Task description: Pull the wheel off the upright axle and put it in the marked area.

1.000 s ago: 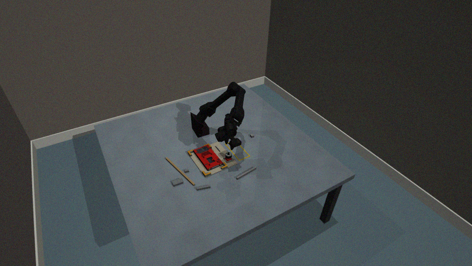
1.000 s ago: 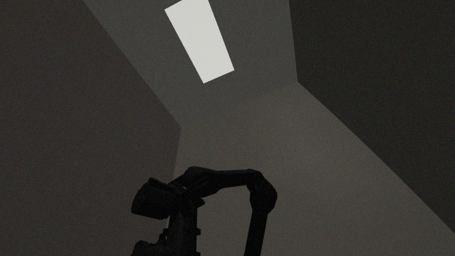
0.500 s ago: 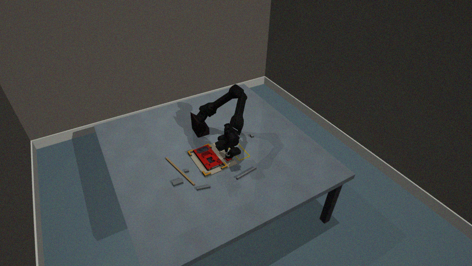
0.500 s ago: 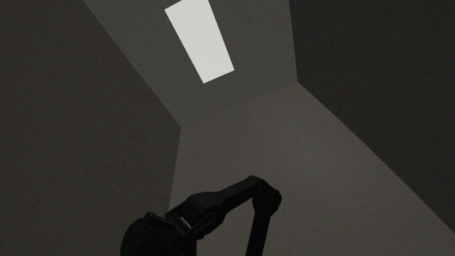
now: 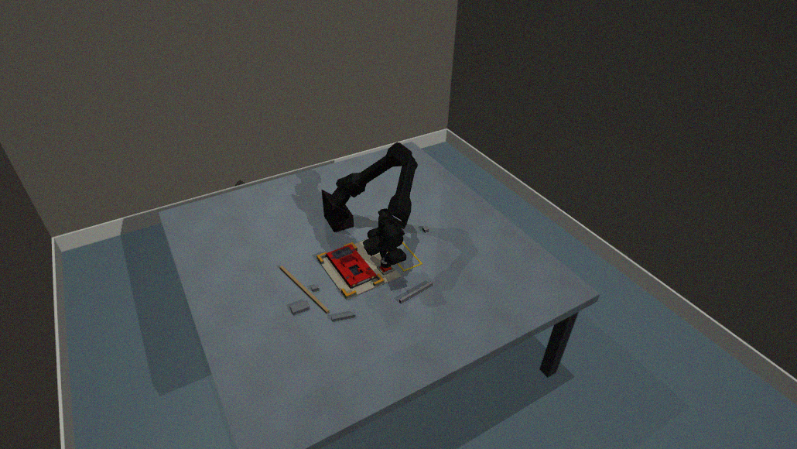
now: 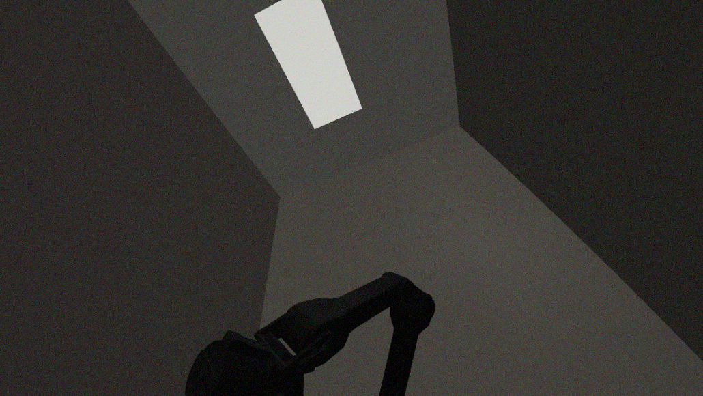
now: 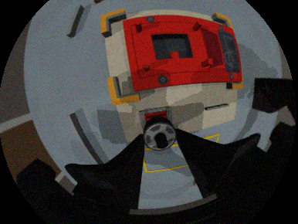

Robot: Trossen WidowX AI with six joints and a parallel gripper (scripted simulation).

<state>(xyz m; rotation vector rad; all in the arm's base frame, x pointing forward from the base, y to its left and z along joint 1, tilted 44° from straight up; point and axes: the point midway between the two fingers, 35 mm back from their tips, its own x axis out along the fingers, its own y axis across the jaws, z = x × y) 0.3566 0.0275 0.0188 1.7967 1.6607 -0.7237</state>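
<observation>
Right now the wheel is right at my gripper tip. From my gripper tip the other things lie so: grey bar: 16 cm ahead, 3 cm to the left, 3 cm below; then wooden stick: 31 cm to the right, 6 cm behind, 3 cm below.
</observation>
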